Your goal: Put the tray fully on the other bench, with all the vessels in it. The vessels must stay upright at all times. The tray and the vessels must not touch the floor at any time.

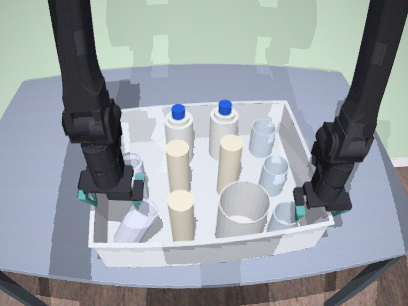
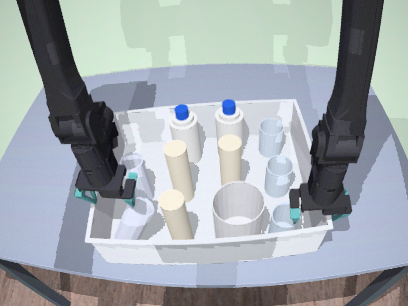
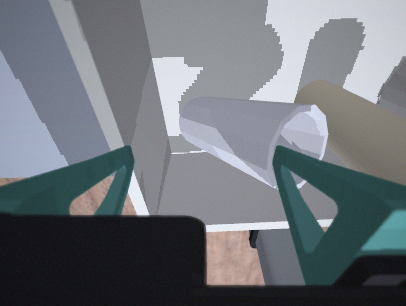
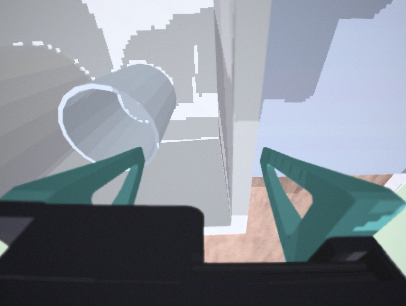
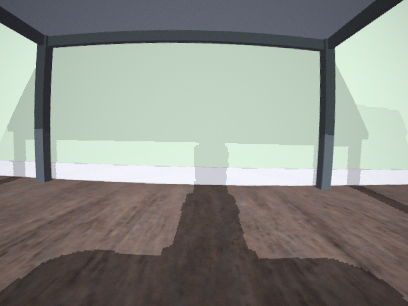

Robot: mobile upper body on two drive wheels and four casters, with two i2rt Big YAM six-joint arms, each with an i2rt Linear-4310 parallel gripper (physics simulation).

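Frame: origin at the left arm's base, x ahead, y left, z up, level; centimetres.
Seen in the pictures: left gripper, fingertip midpoint: (image 1: 116,205) (image 2: 114,203) (image 3: 203,153); right gripper, fingertip midpoint: (image 1: 313,217) (image 2: 314,220) (image 4: 202,153).
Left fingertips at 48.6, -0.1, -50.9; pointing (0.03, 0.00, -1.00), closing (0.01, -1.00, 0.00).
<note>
A point is followed by its place in that frame, as x, y, z.
The white tray (image 1: 205,256) @(41.1, -19.3, -60.0) (image 2: 200,252) @(41.1, -19.6, -57.7) (image 3: 90,75) @(53.2, 6.4, -51.8) (image 4: 247,125) @(52.2, -47.2, -51.8) rests on the bench. The front-left clear tube (image 1: 132,225) @(45.2, -3.6, -53.3) (image 2: 132,222) @(45.1, -4.7, -52.8) (image 3: 230,132) @(49.0, -2.2, -53.2) leans over to the right; another clear tube (image 2: 137,175) stands behind it. Two blue-capped bottles (image 1: 179,132) @(71.7, -13.2, -51.6) (image 1: 223,135) @(73.5, -24.5, -54.4), three beige cylinders (image 1: 178,170) @(59.1, -13.4, -51.3) (image 1: 229,165) @(60.7, -25.0, -51.5) (image 1: 181,220) @(45.1, -14.4, -50.1), a wide beaker (image 1: 242,210) @(54.6, -28.7, -61.5) and three small glasses (image 1: 262,140) @(74.7, -35.6, -57.4) (image 1: 273,177) @(60.8, -36.5, -56.3) (image 4: 130,105) @(48.7, -36.4, -64.2) stand upright. My left gripper (image 1: 115,205) @(48.6, -0.2, -50.9) (image 3: 203,153) @(48.6, -0.2, -50.9) is open over the left wall, one fingertip at the leaning tube's mouth. My right gripper (image 1: 318,216) @(47.8, -45.1, -55.7) (image 4: 202,153) @(47.8, -45.1, -55.7) is open over the right wall.
The grey-blue bench (image 1: 30,200) @(57.2, 33.4, -64.8) extends around the tray, with a green wall (image 1: 210,30) @(130.1, -22.9, -49.8) behind it. Bench legs (image 5: 43,110) @(117.0, 59.1, -105.2) (image 5: 326,115) @(121.1, -78.5, -105.1) stand on the wooden floor (image 5: 125,215) @(84.9, 1.1, -141.0). The other bench does not show.
</note>
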